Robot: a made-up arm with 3 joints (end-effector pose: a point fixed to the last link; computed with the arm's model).
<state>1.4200 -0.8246 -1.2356</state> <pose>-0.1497 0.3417 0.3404 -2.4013 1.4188 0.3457</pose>
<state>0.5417 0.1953 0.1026</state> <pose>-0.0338 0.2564 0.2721 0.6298 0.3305 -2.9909</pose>
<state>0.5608 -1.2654 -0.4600</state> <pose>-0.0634 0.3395 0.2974 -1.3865 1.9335 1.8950</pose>
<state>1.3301 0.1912 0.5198</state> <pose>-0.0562 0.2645 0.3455 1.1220 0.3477 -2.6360</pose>
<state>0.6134 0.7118 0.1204</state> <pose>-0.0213 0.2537 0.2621 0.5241 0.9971 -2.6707</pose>
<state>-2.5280 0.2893 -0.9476</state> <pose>-0.2471 0.2419 0.2231 2.3330 0.2357 2.0749</pose>
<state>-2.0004 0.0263 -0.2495</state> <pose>-0.2395 0.2582 0.1845 -2.3985 -0.0576 -1.9670</pose>
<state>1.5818 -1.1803 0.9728</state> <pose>-0.0952 0.2735 0.3496 -0.9897 0.2783 2.0517</pose>
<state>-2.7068 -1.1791 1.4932</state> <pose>-0.2414 0.2699 0.3199 -2.4789 -1.0138 0.8750</pose>
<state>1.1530 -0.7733 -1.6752</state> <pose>-0.1410 0.3467 0.3145 -2.6001 1.5653 0.0955</pose>
